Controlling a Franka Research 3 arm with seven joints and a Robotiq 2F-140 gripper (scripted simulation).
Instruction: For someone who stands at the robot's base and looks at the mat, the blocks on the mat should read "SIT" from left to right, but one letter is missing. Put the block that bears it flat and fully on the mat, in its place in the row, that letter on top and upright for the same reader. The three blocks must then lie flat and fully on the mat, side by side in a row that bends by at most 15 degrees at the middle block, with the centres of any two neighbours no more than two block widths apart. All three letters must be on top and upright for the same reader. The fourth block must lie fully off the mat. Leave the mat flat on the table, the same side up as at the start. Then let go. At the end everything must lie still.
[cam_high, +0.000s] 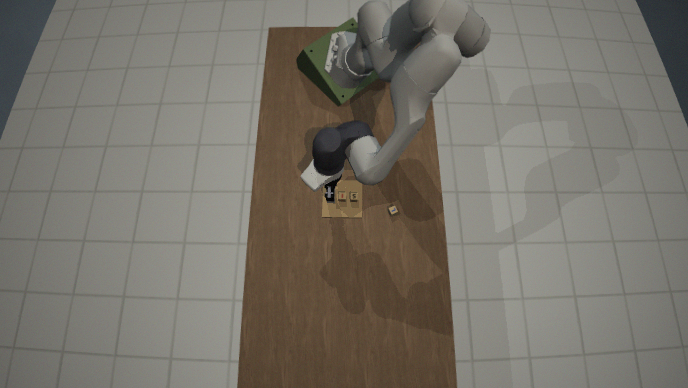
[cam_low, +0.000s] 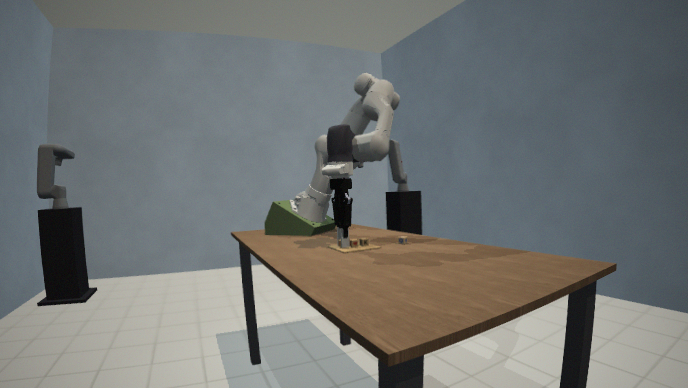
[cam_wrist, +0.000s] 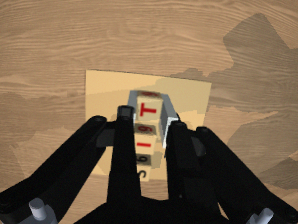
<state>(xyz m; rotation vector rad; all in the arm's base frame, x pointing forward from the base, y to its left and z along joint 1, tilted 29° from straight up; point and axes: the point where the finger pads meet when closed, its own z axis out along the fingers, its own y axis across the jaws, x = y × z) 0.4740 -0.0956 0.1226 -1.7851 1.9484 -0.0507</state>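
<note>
The I block is 40 mm to the left of my hand and 20 mm below it. Round my hand: S block 80 mm to the left, 20 mm below; mat 40 mm to the left, 40 mm below.
</note>
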